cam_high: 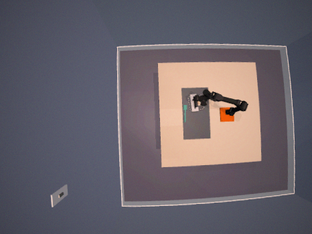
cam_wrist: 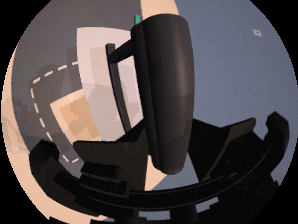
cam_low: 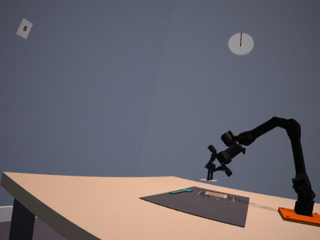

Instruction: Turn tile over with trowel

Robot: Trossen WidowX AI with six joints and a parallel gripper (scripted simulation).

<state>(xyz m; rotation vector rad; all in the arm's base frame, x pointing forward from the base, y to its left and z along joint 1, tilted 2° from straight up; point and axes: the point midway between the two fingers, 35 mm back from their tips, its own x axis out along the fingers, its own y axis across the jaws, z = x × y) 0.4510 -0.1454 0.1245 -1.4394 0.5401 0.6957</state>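
The teal t-shaped tool is 120 mm to the left of my gripper tip, 110 mm below it and 60 mm ahead of it. The rest, counted from my gripper tip: dark grey mat: 140 mm to the left, 140 mm below, 80 mm behind; tan square tile: 110 mm below, 80 mm behind, 10 mm to the right.
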